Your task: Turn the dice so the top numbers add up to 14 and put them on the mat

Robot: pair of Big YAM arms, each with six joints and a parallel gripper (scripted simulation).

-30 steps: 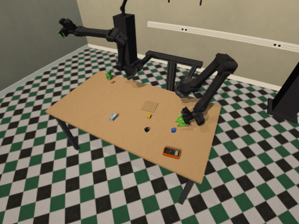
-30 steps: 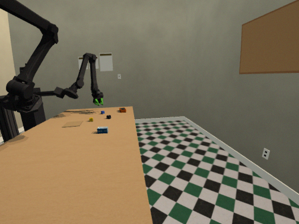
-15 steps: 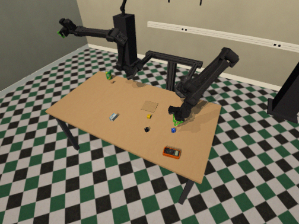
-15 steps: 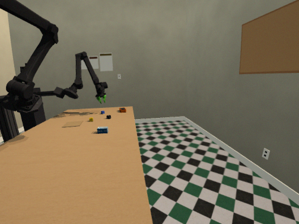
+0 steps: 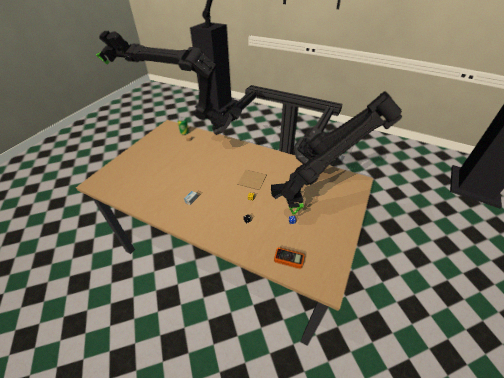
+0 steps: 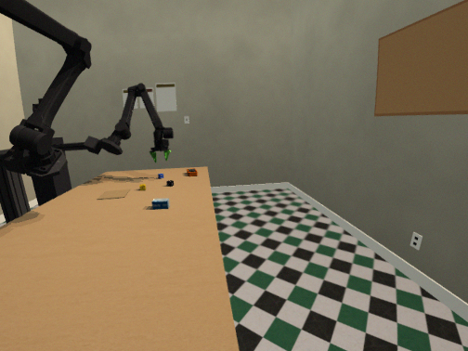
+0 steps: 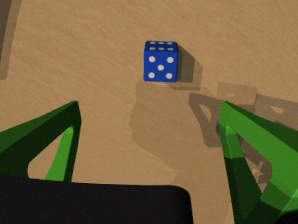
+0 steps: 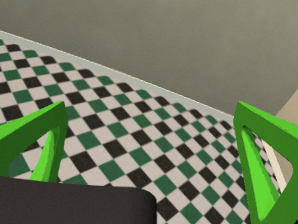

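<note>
Right now the blue die is 1 cm behind my left hand, 1 cm to the left of it and 11 cm below it. Round my left hand: black die: 10 cm ahead, 20 cm to the right, 11 cm below; then tan mat: 19 cm behind, 33 cm to the right, 12 cm below; then yellow die: 5 cm behind, 26 cm to the right, 11 cm below.
</note>
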